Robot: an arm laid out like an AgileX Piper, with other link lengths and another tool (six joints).
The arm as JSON. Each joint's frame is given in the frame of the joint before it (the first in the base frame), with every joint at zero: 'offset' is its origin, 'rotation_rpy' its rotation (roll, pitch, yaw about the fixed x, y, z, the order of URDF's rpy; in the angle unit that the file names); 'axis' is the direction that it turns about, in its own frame. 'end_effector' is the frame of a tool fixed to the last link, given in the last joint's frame.
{
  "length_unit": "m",
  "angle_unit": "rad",
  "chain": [
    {
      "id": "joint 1",
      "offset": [
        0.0,
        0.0,
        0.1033
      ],
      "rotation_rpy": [
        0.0,
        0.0,
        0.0
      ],
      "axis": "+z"
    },
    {
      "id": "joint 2",
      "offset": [
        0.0,
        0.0,
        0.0
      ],
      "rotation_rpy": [
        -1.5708,
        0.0,
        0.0
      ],
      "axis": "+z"
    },
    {
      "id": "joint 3",
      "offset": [
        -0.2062,
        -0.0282,
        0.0
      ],
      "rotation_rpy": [
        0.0,
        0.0,
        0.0
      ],
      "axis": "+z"
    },
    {
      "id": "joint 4",
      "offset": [
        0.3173,
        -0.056,
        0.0
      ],
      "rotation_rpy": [
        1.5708,
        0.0,
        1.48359
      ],
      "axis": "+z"
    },
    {
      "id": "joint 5",
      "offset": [
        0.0,
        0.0,
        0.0
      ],
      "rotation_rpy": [
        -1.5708,
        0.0,
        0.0
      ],
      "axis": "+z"
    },
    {
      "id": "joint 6",
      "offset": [
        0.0,
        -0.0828,
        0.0
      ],
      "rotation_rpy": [
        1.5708,
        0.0,
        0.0
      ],
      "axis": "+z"
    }
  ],
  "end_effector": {
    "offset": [
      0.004,
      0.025,
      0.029
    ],
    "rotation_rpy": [
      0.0,
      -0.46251,
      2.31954
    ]
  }
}
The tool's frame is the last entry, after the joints.
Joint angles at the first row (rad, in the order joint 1, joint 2, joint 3, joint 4, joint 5, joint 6):
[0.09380 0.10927 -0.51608 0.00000 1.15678 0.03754]
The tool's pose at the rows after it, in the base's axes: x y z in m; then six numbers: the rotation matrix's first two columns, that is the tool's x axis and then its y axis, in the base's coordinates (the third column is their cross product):
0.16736 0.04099 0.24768 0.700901 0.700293 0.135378 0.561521 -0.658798 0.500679
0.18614 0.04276 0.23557 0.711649 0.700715 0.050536 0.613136 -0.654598 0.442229
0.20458 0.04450 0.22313 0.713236 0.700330 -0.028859 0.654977 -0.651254 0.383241
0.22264 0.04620 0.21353 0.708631 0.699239 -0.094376 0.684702 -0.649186 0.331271
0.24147 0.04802 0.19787 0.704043 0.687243 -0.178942 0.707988 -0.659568 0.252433
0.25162 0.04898 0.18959 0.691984 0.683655 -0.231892 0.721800 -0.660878 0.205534
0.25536 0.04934 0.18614 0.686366 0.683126 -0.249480 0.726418 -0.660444 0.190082
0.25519 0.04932 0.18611 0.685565 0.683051 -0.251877 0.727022 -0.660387 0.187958
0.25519 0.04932 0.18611 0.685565 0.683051 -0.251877 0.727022 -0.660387 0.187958
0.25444 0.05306 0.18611 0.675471 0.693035 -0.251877 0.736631 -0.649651 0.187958
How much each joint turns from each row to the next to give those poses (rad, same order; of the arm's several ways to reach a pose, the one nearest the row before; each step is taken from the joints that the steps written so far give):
[-0.00002 0.13718 -0.03177 0.00001 0.01390 0.00107]
[0.00001 0.15063 -0.04111 0.00000 0.00123 0.00093]
[0.00002 0.14935 -0.04660 -0.00002 0.00001 0.00086]
[-0.00001 0.14346 -0.05835 0.00001 -0.00001 0.00101]
[-0.00001 0.16090 -0.06279 0.00000 0.01796 0.01795]
[-0.00001 0.09363 -0.04445 0.00001 0.02156 0.00375]
[0.00003 0.03323 -0.01489 -0.00001 0.00511 0.00004]
[-0.00002 0.00094 -0.00087 0.00000 0.00313 -0.00002]
[0.00000 0.00000 0.00000 0.00000 0.00000 0.00000]
[0.01468 0.00000 0.00000 0.00000 0.00000 0.00000]

